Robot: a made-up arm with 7 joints. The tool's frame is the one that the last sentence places.
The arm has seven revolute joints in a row. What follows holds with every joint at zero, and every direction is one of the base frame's. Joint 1 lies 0.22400 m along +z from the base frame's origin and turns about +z. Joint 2 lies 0.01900 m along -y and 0.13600 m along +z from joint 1 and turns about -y. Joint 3 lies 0.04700 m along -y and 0.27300 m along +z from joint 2 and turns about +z. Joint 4 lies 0.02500 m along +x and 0.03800 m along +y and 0.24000 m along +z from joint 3 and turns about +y. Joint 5 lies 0.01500 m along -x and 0.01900 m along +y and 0.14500 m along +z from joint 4 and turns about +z. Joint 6 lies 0.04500 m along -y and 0.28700 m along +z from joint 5 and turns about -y. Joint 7 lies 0.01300 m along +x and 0.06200 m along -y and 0.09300 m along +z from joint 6 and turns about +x. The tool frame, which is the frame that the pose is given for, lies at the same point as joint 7; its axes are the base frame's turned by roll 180.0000, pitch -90.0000 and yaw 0.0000 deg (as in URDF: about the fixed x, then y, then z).
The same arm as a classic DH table. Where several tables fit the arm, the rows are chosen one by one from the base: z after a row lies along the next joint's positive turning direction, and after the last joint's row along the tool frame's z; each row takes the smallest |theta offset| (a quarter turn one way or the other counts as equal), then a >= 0, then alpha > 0; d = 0 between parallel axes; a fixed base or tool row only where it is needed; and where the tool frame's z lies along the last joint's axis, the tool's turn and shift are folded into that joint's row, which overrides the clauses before.
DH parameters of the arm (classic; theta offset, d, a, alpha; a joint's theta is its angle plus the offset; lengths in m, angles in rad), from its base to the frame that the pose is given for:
joint 1: 0 0.36 0 1.5708
joint 2: 0 0.066 0 -1.5708
joint 3: 0 0.513 0.025 -1.5708
joint 4: 0 0.057 -0.015 1.5708
joint 5: 0 0.432 0 1.5708
joint 6: 1.5708 0.107 0.093 1.5708
joint 7: 0 0.013 0 0

